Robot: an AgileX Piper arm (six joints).
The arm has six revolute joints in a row. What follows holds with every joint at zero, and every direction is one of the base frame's.
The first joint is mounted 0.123 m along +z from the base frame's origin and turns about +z.
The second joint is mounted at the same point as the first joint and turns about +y.
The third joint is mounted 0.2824 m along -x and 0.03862 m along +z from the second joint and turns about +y.
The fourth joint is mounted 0.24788 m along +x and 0.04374 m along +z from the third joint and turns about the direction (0.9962, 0, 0.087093).
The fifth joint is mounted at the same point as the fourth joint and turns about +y.
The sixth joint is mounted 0.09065 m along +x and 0.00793 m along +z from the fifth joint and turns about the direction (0.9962, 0, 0.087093).
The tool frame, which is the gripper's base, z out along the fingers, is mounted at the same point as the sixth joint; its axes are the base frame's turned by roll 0, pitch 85 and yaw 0 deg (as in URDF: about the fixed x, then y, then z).
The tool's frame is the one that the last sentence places.
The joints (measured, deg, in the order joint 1, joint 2, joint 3, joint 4, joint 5, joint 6), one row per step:
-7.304 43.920 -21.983 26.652 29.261 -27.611
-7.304 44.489 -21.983 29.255 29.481 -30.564
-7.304 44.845 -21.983 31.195 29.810 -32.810
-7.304 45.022 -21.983 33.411 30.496 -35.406
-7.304 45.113 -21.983 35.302 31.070 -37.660
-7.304 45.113 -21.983 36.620 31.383 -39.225
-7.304 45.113 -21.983 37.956 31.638 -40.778
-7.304 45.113 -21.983 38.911 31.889 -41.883
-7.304 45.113 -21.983 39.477 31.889 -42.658
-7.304 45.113 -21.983 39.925 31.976 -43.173
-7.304 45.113 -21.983 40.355 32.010 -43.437
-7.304 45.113 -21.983 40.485 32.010 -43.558
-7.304 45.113 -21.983 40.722 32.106 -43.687
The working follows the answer.
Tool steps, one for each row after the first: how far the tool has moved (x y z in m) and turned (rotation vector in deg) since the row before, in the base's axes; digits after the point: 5 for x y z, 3 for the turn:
0.00137 0.00177 -0.00063 0.445 0.028 1.312
0.00074 0.00146 -0.00041 0.338 0.038 1.076
0.00012 0.00200 -0.00011 0.429 0.005 1.406
0.00002 0.00172 0.00014 0.339 -0.130 1.227
-0.00001 0.00114 0.00036 0.212 -0.252 0.805
0.00006 0.00109 0.00044 0.222 -0.320 0.757
-0.00002 0.00085 0.00028 0.182 -0.190 0.576
0.00014 0.00035 0.00029 -0.022 -0.258 0.330
0.00002 0.00036 0.00017 0.079 -0.118 0.249
0.00007 0.00030 0.00020 0.226 -0.094 0.058
0.00003 0.00008 0.00007 0.036 -0.046 0.038
-0.00004 0.00024 0.00006 0.159 0.008 0.069

Tool pose at each row, in the base's axes (x y z in m, rotation vector in deg; rounded; the steps above come from the unrounded poses):
0.13546 0.00275 0.23352 -2.445 132.500 9.042
0.13683 0.00452 0.23288 -3.736 132.497 10.224
0.13757 0.00599 0.23248 -4.808 132.501 11.163
0.13768 0.00799 0.23237 -6.219 132.447 12.373
0.13770 0.00971 0.23251 -7.479 132.256 13.374
0.13769 0.01085 0.23287 -8.325 131.959 13.997
0.13776 0.01194 0.23331 -9.115 131.590 14.598
0.13774 0.01278 0.23360 -9.704 131.356 15.076
0.13787 0.01314 0.23388 -10.119 131.094 15.185
0.13790 0.01350 0.23405 -10.375 130.955 15.386
0.13797 0.01380 0.23424 -10.335 130.821 15.659
0.13800 0.01388 0.23431 -10.365 130.768 15.713
0.13797 0.01412 0.23437 -10.361 130.746 15.931

